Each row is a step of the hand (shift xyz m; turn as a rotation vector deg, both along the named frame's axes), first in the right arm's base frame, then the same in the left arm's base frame.
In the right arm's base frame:
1: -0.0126 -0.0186 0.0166 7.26 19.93 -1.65
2: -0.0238 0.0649 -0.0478 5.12 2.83 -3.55
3: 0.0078 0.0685 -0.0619 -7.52 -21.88 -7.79
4: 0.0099 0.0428 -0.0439 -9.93 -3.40 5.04
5: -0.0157 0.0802 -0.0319 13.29 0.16 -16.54
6: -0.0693 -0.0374 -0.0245 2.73 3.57 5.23
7: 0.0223 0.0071 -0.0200 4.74 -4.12 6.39
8: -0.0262 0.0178 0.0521 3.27 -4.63 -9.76
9: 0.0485 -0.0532 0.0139 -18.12 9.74 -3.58
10: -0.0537 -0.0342 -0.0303 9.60 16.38 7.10
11: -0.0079 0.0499 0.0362 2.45 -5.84 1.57
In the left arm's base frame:
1: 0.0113 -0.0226 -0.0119 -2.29 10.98 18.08
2: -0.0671 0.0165 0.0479 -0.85 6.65 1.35
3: -0.0627 0.0509 0.0455 -5.05 -6.94 -22.85
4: -0.0407 0.0386 0.0266 -0.35 -11.57 -1.21
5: -0.0536 0.0186 0.0669 -6.44 19.43 -5.59
6: -0.0477 -0.0541 -0.0400 4.84 0.45 4.89
7: -0.0061 0.0302 -0.0005 8.70 0.04 -2.14
8: 0.0242 -0.0443 0.0343 -5.09 6.64 -7.58
9: 0.0498 0.0235 -0.0484 -14.86 -11.62 8.96
10: -0.0449 -0.0374 -0.0395 6.92 7.93 17.32
11: 0.0132 -0.0145 0.0590 3.98 0.12 -5.17

